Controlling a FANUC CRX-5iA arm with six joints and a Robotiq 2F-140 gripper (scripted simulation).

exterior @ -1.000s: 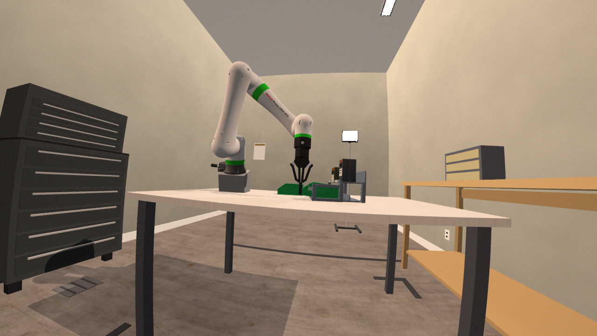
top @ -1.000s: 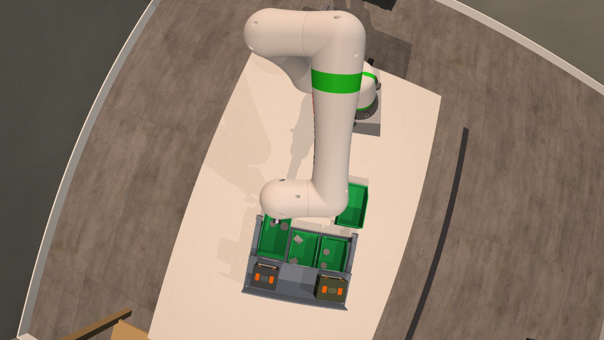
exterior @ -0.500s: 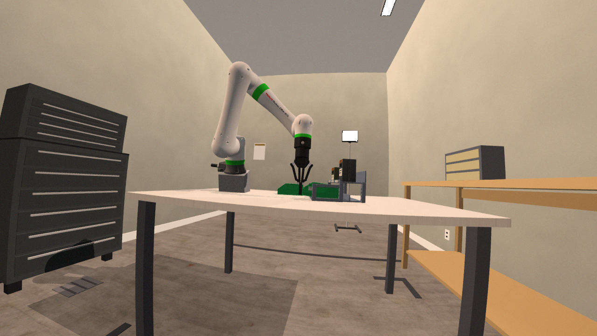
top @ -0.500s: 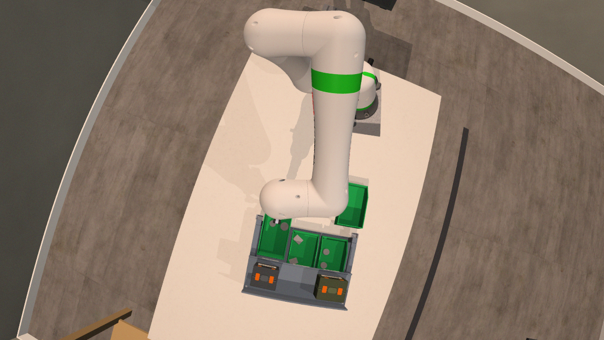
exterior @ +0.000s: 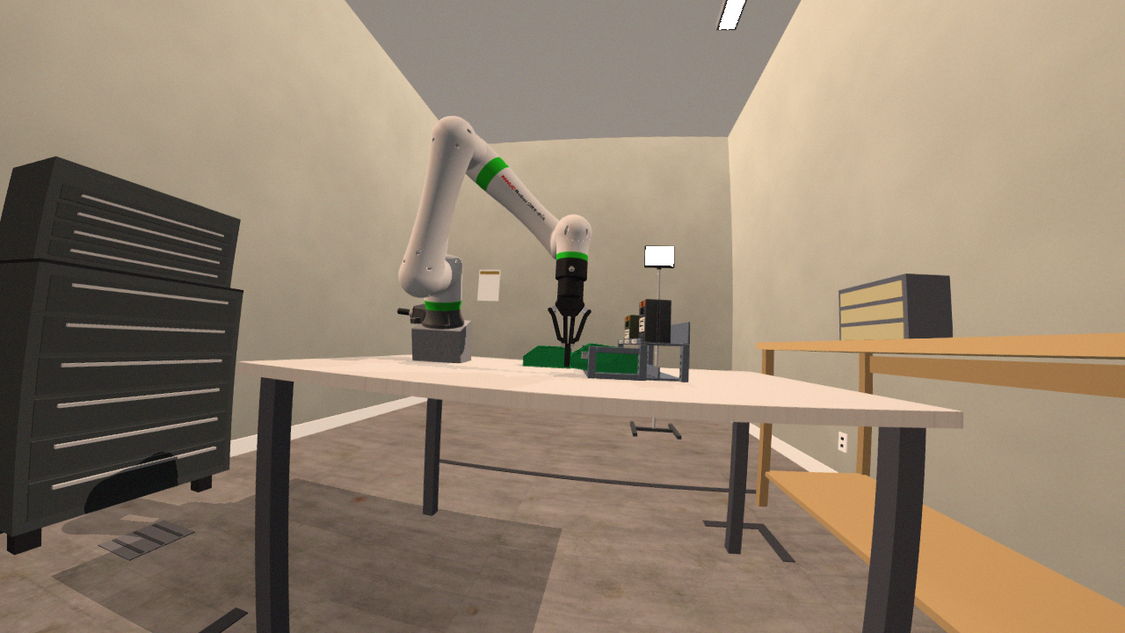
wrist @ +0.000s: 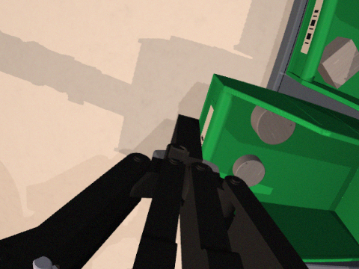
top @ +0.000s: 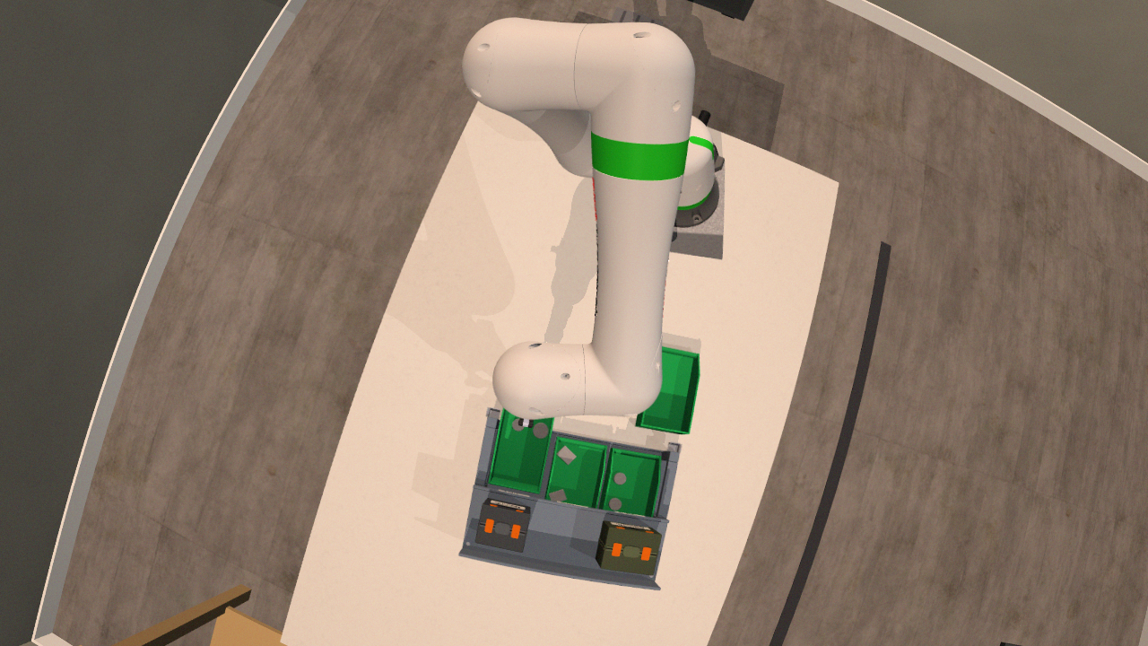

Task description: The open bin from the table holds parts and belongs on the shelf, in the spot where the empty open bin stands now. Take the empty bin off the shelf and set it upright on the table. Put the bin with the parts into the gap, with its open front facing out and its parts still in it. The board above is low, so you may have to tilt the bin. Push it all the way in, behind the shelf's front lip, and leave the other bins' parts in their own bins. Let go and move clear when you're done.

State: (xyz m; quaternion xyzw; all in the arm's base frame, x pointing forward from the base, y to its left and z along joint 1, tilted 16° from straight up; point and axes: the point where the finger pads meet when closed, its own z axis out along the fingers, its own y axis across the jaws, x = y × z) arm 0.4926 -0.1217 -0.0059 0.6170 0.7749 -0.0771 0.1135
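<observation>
My gripper is now 8 cm short of the grey cube, 11 cm to the right of it and 4 cm above it. Also, from my hand: grey shelf 15 cm ahead, 15 cm to the left, 1 cm above.
</observation>
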